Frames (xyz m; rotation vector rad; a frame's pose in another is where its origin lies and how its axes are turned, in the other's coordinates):
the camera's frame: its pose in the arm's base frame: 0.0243 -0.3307 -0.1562 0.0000 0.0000 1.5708
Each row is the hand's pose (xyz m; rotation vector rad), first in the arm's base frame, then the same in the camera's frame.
Working: the arm's base frame: its pose in the camera's frame: 0.3307 0.0243 0.1562 0.0000 0.0000 -1.5708

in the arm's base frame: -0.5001 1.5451 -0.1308 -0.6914 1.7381 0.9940
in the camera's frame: 1.8758 0.5244 0.0254 0.6961 1.6158 -0.1300
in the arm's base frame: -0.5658 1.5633 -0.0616 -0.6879 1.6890 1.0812
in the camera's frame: 1.8940 0.5901 0.0946 0.6590 1.5648 -0.0703
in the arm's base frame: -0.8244 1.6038 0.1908 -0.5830 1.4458 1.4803
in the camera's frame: 1.9345 0.8487 0.3470 0.5425 1.2756 0.1995
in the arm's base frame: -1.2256 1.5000 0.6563 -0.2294 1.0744 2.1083
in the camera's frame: 1.8307 1.2499 0.8125 0.4920 0.7592 0.6713
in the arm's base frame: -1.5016 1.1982 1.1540 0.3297 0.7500 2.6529
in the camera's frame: 1.5289 1.5259 1.3102 0.5816 0.2264 1.1529
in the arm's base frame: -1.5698 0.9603 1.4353 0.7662 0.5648 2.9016
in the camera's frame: 1.2910 1.5941 1.5915 0.6853 -0.1037 1.4248
